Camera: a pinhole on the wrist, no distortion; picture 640 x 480 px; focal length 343.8 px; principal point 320.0 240.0 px. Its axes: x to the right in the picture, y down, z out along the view. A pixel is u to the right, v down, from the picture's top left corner.
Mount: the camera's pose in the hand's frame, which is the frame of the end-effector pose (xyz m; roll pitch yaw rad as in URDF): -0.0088 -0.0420 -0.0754 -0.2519 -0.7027 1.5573
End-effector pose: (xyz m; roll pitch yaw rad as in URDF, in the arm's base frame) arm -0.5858 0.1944 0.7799 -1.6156 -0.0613 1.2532
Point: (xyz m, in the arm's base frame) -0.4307 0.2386 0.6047
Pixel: behind the camera
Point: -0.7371 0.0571 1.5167
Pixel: 53 221
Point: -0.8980 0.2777 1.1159
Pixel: 329 140
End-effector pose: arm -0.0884 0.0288 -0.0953 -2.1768 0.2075 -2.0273
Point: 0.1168 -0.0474 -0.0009
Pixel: 339 193
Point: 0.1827 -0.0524 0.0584
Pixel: 285 222
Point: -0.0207 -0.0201 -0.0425
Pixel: 427 112
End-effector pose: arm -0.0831 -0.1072 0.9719 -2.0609 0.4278 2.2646
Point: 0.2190 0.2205 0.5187
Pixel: behind the camera
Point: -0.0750 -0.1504 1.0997
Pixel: 268 459
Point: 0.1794 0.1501 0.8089
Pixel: behind the camera
